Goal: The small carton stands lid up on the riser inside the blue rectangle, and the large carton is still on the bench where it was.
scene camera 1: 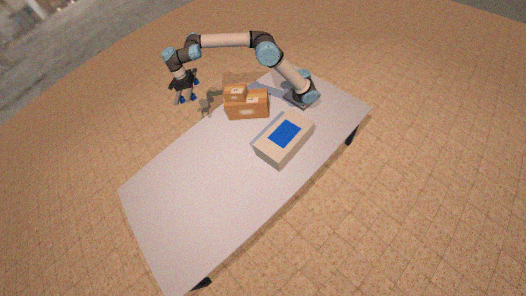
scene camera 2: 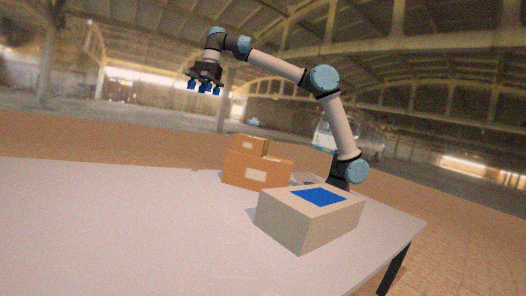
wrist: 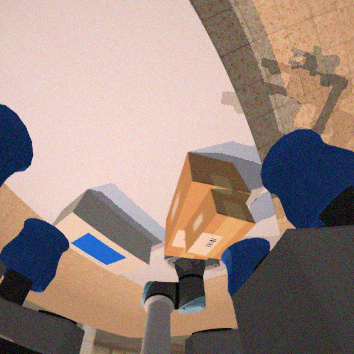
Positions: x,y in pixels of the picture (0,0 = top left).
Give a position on the suction head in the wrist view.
303,171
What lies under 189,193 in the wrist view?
A large carton.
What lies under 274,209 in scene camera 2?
A beige riser.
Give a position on a large carton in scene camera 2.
At 242,170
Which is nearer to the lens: the large carton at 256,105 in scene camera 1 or the beige riser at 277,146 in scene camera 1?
The beige riser.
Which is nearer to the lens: the beige riser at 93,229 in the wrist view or the small carton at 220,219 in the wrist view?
The small carton.
